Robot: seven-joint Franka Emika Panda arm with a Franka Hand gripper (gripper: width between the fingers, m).
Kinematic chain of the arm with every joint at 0, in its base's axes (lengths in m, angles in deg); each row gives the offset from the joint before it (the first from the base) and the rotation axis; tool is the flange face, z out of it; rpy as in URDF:
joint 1: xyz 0 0 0.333 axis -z
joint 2: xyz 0 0 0 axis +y
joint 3: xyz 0 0 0.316 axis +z
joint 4: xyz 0.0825 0 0 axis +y
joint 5: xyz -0.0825 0 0.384 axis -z
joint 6: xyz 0 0 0 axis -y
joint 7: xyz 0.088 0 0 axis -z
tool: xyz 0 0 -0.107 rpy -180 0 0
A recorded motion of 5 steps. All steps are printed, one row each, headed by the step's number.
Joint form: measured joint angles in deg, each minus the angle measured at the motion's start. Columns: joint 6, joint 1, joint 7, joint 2, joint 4, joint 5, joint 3.
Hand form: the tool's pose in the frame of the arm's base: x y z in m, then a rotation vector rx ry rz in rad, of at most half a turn. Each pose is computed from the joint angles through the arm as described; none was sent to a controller.
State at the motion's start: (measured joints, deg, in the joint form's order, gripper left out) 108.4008 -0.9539 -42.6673 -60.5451 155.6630 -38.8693 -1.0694
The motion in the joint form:
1: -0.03 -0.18 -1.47 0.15 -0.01 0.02 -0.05
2: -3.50 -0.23 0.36 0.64 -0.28 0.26 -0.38
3: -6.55 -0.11 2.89 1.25 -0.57 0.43 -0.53
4: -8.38 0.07 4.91 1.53 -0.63 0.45 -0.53
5: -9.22 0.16 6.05 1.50 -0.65 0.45 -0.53
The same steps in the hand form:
1: 0.2670 0.0455 0.5406 -2.3989 -0.7856 -0.6014
2: 0.2638 0.0481 0.5357 -2.3900 -0.7654 -0.5122
3: 0.2613 0.0502 0.5313 -2.3883 -0.7254 -0.4249
4: 0.2594 0.0516 0.5282 -2.3897 -0.6892 -0.3688
5: 0.2579 0.0521 0.5275 -2.3910 -0.6690 -0.3447

